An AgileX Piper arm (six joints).
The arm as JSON. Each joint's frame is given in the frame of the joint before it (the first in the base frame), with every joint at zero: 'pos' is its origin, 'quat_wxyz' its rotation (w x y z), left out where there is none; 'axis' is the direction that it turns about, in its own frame. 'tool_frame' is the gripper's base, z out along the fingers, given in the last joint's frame.
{
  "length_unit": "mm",
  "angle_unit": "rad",
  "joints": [
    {
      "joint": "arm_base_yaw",
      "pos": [
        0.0,
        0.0,
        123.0
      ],
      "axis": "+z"
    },
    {
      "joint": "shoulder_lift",
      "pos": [
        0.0,
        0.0,
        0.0
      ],
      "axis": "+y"
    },
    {
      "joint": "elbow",
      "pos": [
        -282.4,
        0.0,
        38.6
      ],
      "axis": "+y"
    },
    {
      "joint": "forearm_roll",
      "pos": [
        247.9,
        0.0,
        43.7
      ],
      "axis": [
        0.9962,
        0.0,
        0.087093
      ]
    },
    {
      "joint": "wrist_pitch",
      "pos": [
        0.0,
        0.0,
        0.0
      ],
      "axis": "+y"
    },
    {
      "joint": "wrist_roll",
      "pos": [
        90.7,
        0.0,
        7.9
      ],
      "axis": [
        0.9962,
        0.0,
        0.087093
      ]
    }
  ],
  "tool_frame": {
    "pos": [
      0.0,
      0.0,
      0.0
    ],
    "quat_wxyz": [
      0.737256,
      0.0,
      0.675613,
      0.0
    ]
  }
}
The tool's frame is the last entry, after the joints.
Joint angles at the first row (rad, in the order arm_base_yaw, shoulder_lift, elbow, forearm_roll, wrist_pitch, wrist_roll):
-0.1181, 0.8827, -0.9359, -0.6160, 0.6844, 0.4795
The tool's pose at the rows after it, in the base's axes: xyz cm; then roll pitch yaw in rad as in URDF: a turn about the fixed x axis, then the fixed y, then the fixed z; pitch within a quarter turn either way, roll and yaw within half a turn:
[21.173, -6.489, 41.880, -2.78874, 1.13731, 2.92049]
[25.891, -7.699, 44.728, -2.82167, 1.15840, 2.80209]
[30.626, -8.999, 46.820, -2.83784, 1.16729, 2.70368]
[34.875, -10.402, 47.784, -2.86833, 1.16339, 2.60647]
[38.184, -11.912, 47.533, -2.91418, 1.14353, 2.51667]
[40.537, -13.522, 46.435, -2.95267, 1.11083, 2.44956]
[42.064, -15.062, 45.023, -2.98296, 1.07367, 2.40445]
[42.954, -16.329, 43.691, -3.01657, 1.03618, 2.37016]
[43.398, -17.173, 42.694, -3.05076, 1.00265, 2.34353]
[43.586, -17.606, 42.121, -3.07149, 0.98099, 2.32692]
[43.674, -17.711, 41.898, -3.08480, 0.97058, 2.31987]
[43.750, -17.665, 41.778, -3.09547, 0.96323, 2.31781]
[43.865, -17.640, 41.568, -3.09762, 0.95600, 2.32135]
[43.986, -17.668, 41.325, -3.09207, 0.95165, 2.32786]
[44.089, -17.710, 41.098, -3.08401, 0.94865, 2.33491]
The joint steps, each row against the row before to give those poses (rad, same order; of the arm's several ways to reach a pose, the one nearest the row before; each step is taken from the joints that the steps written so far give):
-0.0015, 0.1965, -0.2280, -0.0682, 0.0640, 0.1064
-0.0016, 0.1997, -0.2530, -0.0533, 0.0797, 0.0651
-0.0062, 0.2060, -0.2790, -0.0268, 0.0976, 0.0164
-0.0149, 0.1993, -0.2810, 0.0047, 0.0970, -0.0193
-0.0244, 0.1736, -0.2454, 0.0315, 0.0819, -0.0369
-0.0307, 0.1425, -0.1952, 0.0426, 0.0662, -0.0405
-0.0321, 0.1077, -0.1409, 0.0464, 0.0484, -0.0365
-0.0291, 0.0691, -0.0821, 0.0491, 0.0287, -0.0261
-0.0216, 0.0331, -0.0295, 0.0440, 0.0120, -0.0129
-0.0116, 0.0130, -0.0061, 0.0251, 0.0055, -0.0033
-0.0039, 0.0043, -0.0016, 0.0147, 0.0019, -0.0021
-0.0006, 0.0006, 0.0017, 0.0120, 0.0000, -0.0020
0.0000, 0.0000, 0.0077, 0.0070, -0.0028, -0.0010
0.0000, -0.0007, 0.0116, 0.0002, -0.0059, 0.0008
0.0000, -0.0010, 0.0120, -0.0025, -0.0061, 0.0014

